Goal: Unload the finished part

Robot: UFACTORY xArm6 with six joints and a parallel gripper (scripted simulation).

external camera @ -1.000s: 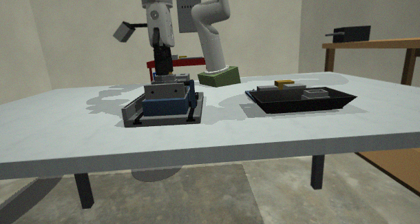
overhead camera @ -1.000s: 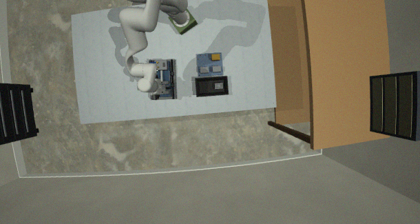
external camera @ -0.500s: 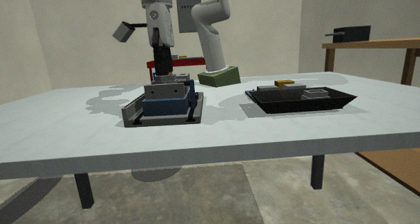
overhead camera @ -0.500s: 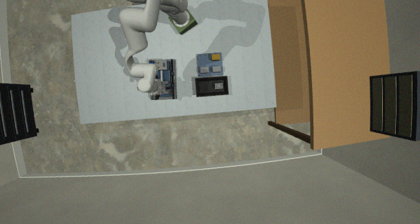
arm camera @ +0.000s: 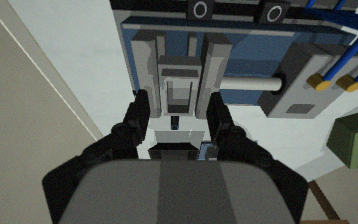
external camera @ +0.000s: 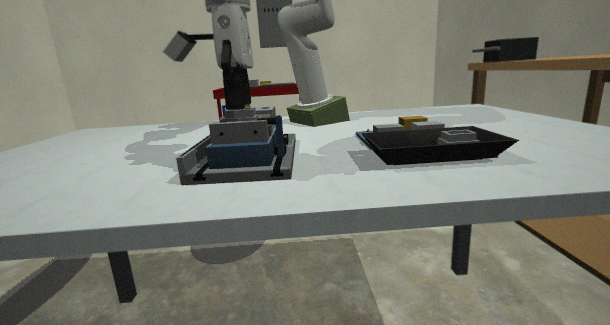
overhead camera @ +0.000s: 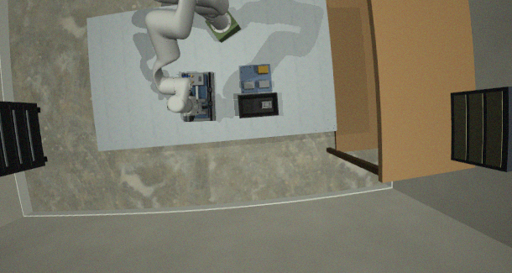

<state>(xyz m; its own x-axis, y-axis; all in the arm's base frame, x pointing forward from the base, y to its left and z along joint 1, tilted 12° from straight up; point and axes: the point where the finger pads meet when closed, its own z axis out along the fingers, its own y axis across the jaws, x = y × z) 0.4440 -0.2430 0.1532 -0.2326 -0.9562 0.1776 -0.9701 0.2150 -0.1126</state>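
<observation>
Now: the vise 60 mm behind my hand, 20 mm to the left of it and 100 mm below it. Round my hand: blue fixture plate 80 mm behind, 380 mm to the left, 130 mm below; then cylinder 160 mm behind, 40 mm to the left, 60 mm below; then brass block 120 mm behind, 440 mm to the left, 110 mm below.
</observation>
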